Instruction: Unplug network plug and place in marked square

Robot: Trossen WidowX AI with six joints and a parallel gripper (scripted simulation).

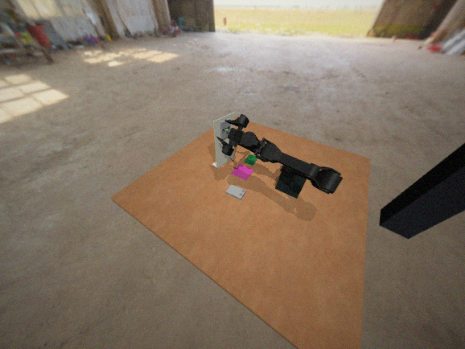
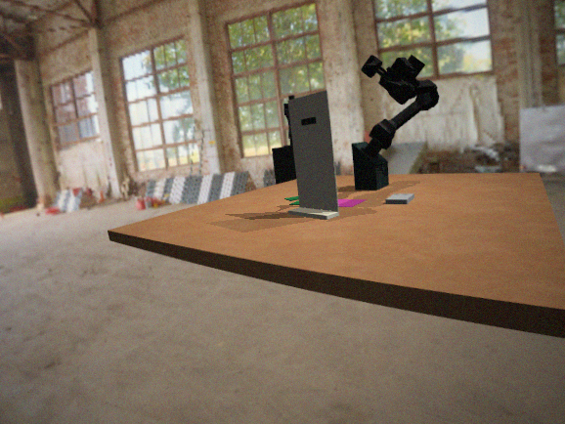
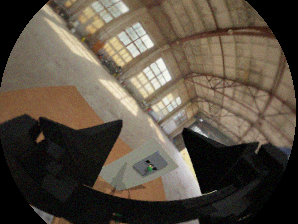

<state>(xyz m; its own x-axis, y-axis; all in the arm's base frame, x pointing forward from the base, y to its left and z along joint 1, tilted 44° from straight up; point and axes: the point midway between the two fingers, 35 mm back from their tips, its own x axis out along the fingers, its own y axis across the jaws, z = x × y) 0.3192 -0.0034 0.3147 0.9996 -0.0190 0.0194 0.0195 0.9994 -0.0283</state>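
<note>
The plug lies 10 cm ahead of my gripper tip, 17 cm to the right of it and 12 cm below it. Also, from my gripper tip: upright panel 12 cm ahead, 17 cm to the right, 23 cm below; grey plate 11 cm behind, 1 cm to the left, 39 cm below; magenta square 4 cm behind, 17 cm to the right, 40 cm below.
</note>
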